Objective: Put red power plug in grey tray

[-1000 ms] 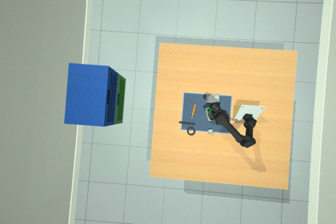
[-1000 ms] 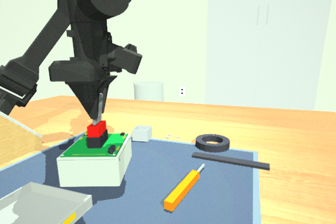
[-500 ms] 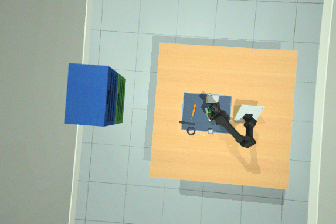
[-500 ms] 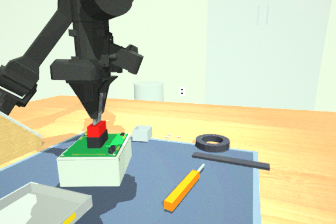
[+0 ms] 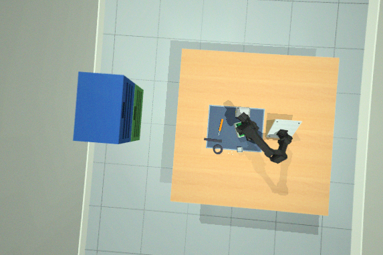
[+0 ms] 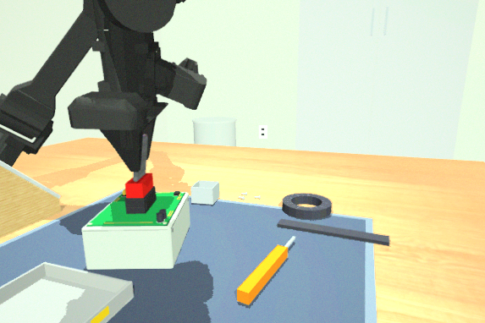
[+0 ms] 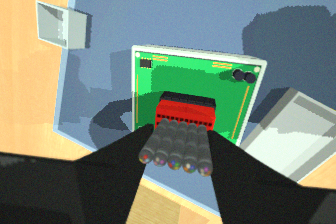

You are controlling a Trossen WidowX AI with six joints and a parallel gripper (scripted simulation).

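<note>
My gripper tip is now 2 cm above the red power plug. The rest, counted from my gripper tip: blue mat: 5 cm ahead, 11 cm below; then dark flat bar: 22 cm ahead, 13 cm to the left, 11 cm below.
</note>
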